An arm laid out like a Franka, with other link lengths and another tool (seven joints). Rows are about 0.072 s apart.
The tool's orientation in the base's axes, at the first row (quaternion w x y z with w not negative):
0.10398 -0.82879 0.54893 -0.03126
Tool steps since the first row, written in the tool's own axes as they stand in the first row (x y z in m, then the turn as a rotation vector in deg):
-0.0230 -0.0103 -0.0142 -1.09 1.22 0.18
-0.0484 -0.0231 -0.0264 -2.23 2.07 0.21
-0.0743 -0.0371 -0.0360 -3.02 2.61 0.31
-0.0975 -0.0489 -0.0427 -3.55 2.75 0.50
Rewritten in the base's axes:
-0.0021 0.0230 0.0174 -1.50 0.57 -0.36
-0.0027 0.0494 0.0336 -2.72 1.29 -0.49
-0.0018 0.0771 0.0475 -3.50 1.83 -0.65
-0.0015 0.1018 0.0579 -3.81 2.29 -0.84

